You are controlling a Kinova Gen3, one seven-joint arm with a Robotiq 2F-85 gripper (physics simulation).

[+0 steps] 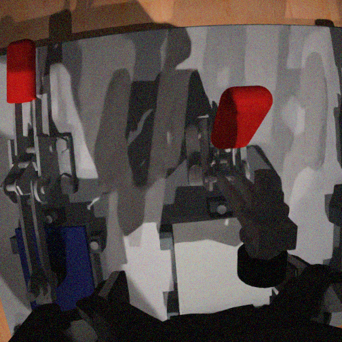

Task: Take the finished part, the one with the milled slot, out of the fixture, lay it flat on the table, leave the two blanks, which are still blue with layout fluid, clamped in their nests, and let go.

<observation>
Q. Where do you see a grey fixture plate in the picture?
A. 124, 98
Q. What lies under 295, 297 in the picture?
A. The gripper.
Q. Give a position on a blue blank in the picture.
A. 67, 243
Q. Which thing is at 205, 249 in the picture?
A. A finished part.
</observation>
